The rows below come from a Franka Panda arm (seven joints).
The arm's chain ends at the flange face. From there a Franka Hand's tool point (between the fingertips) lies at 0.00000 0.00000 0.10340 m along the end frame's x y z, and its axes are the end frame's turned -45 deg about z.
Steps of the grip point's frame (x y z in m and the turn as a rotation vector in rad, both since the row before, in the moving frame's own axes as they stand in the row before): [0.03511, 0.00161, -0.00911, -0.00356, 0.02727, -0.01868]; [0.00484, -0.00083, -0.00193, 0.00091, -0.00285, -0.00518]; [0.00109, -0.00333, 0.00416, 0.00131, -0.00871, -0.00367]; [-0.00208, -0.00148, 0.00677, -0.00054, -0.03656, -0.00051]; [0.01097, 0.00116, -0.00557, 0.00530, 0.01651, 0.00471]
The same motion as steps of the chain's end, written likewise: [0.02373, -0.02193, -0.00907, 0.01677, 0.02180, -0.01868]; [0.00311, -0.00415, -0.00193, -0.00137, -0.00266, -0.00518]; [-0.00085, -0.00367, 0.00416, -0.00523, -0.00709, -0.00367]; [0.00012, -0.00229, 0.00684, -0.02623, -0.02547, -0.00051]; [0.00775, -0.00534, -0.00555, 0.01542, 0.00793, 0.00471]
